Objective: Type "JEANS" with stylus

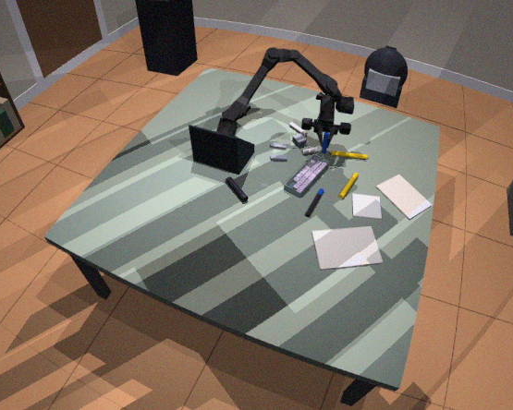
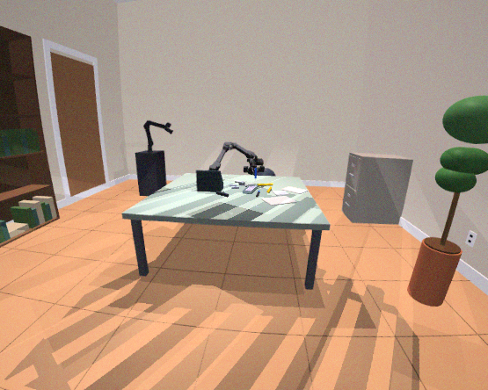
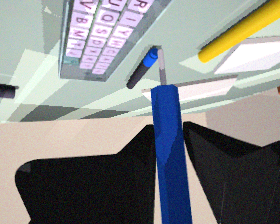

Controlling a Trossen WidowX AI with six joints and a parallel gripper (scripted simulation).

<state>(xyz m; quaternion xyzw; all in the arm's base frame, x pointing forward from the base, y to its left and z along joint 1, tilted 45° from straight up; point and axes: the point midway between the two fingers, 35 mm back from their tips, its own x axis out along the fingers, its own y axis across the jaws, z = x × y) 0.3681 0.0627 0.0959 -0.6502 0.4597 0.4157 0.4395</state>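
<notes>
Now: gripper tip 150 mm to the left of the blue-capped black pen, 110 mm above it and 30 mm short of it. The rest, counted from my gripper tip: blue stylus (10 mm below); grey stylus tip (50 mm below).
</notes>
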